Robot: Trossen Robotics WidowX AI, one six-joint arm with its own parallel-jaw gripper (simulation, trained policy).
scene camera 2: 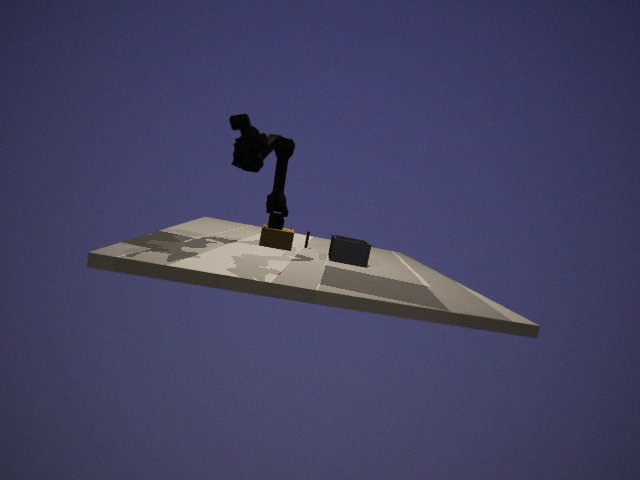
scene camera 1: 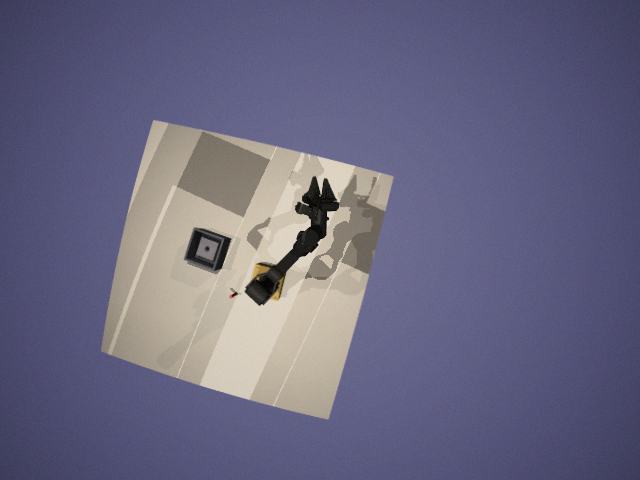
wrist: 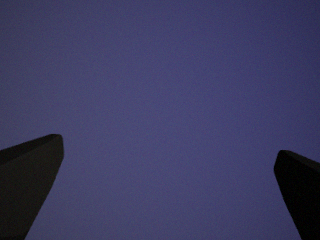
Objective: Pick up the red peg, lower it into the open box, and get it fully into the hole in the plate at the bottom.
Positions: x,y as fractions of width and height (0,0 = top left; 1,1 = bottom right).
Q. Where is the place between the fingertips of my gripper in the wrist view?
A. At 0.54,0.64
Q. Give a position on a dark box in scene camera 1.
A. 0.30,0.53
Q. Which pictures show the dark box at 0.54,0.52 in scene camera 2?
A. Scene camera 2 and scene camera 1 only.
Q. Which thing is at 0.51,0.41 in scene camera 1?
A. My gripper.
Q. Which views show my gripper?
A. Scene camera 2, scene camera 1 and the wrist view: all of them.
